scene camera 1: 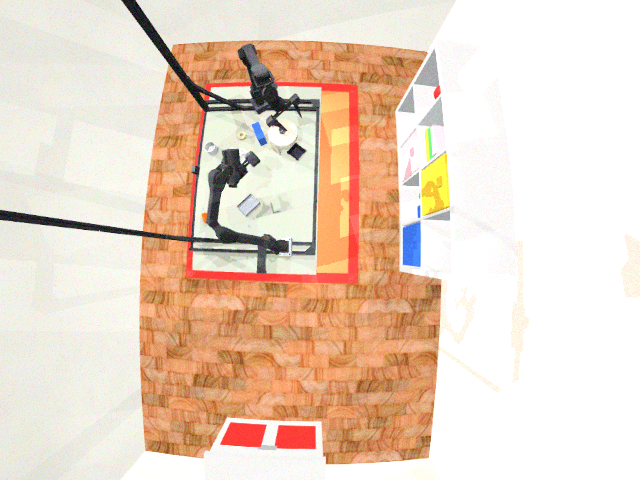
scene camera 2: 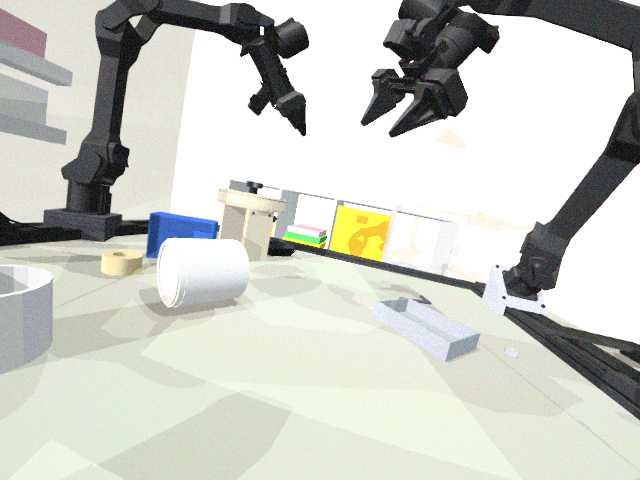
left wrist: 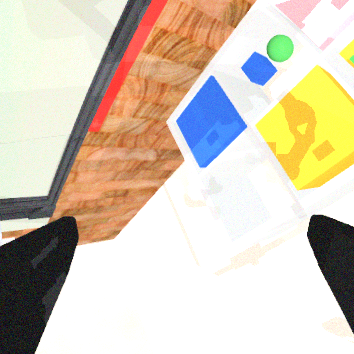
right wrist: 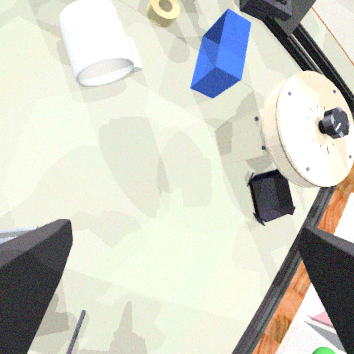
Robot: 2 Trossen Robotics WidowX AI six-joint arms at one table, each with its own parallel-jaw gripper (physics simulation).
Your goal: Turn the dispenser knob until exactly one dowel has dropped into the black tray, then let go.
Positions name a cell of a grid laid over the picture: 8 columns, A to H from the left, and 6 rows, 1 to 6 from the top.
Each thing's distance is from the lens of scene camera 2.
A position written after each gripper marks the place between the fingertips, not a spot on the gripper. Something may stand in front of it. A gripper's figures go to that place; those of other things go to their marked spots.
left gripper (scene camera 2: D2): 71 cm
right gripper (scene camera 2: E2): 44 cm
